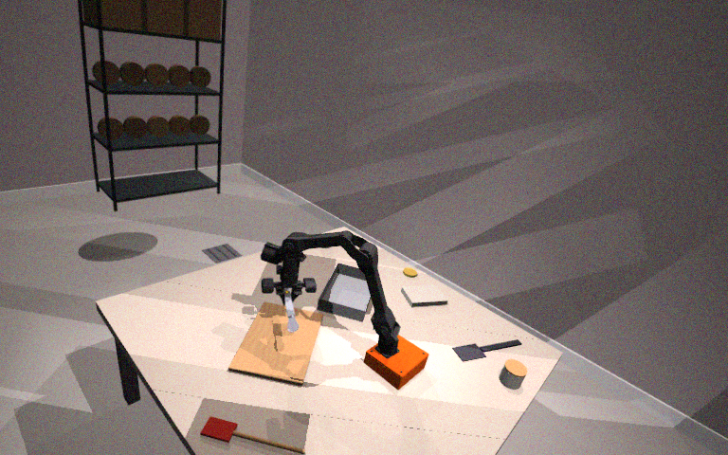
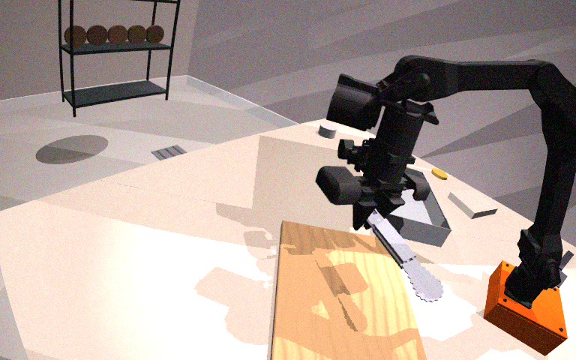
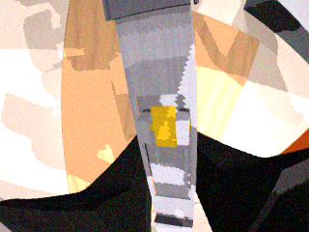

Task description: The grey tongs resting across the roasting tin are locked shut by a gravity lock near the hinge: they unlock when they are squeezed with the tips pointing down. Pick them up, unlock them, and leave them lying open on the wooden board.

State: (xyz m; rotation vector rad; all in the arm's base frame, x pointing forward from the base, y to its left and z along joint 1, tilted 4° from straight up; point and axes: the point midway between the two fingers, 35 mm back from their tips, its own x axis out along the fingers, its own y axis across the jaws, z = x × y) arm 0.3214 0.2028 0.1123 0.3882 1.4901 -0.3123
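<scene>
The yellow lock piece lies 4 cm above my gripper tip, 2 cm ahead of it and 1 cm to the right of it. Round my gripper tip: red paddle (33 cm to the left, 33 cm behind, 10 cm below); then roasting tin (35 cm to the right, 8 cm below, 4 cm ahead); then wooden board (10 cm below, 5 cm to the left, 5 cm behind).
</scene>
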